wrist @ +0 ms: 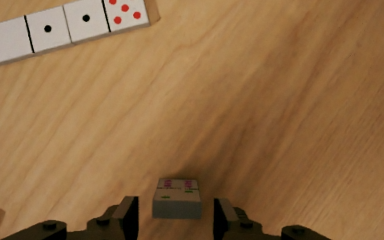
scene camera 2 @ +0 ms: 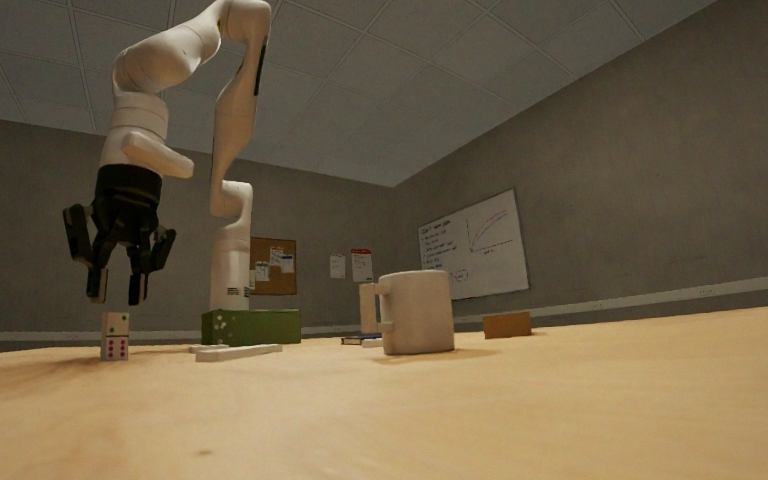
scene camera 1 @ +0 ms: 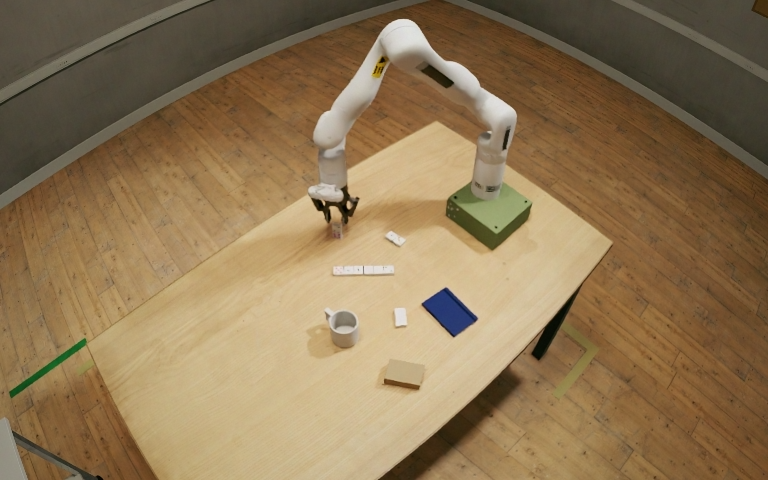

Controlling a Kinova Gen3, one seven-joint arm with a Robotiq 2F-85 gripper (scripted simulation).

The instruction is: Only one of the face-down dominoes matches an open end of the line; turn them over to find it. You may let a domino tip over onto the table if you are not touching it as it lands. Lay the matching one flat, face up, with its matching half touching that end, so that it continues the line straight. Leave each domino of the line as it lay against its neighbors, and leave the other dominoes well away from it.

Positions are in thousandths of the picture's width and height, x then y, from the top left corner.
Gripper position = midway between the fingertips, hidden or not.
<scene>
gripper: wrist 460, 898; scene camera 2 153, 634; scene camera 1 438, 464
grey mug: scene camera 2 541, 639; scene camera 1 447, 670; not seen in the wrist view (out of frame)
tan block: scene camera 2 675, 676; scene camera 1 520, 778; not seen in the wrist view (out of frame)
</scene>
